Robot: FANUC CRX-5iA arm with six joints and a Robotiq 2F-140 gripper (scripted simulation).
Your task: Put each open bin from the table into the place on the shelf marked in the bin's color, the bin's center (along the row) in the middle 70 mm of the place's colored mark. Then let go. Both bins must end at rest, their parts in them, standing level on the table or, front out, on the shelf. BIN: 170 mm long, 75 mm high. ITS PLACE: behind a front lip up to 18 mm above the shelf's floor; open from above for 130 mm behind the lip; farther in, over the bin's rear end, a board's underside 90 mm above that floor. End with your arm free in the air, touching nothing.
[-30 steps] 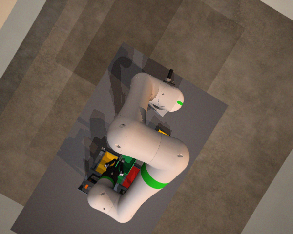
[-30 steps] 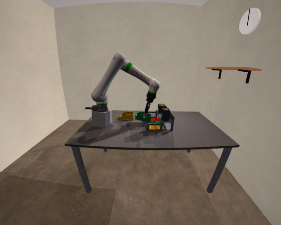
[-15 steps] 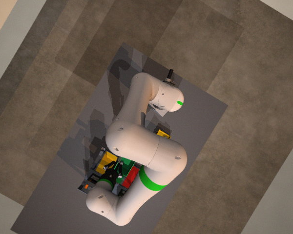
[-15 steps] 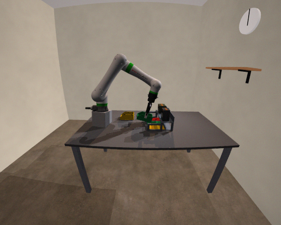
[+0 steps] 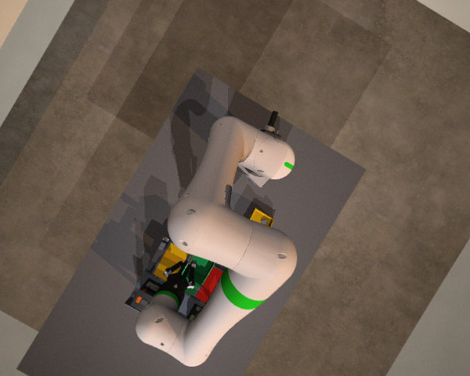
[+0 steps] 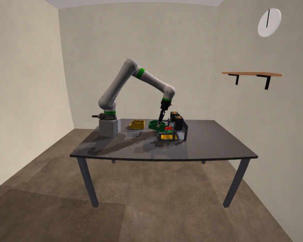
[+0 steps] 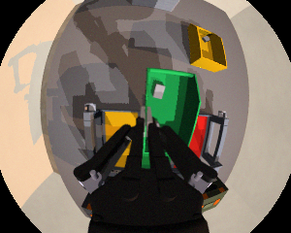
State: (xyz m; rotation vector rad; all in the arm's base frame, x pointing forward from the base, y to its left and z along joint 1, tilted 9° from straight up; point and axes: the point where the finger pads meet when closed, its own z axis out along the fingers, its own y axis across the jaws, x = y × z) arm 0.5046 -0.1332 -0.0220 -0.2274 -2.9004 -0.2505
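The green bin lies 1 cm behind my hand, 5 cm to the left of it and 4 cm below it. From my hand the other things lie so: yellow-marked place 8 cm ahead, 8 cm to the right, 12 cm below; then red mark 12 cm ahead, 14 cm to the left, 12 cm below; then yellow bin 21 cm behind, 23 cm to the left, 8 cm below.
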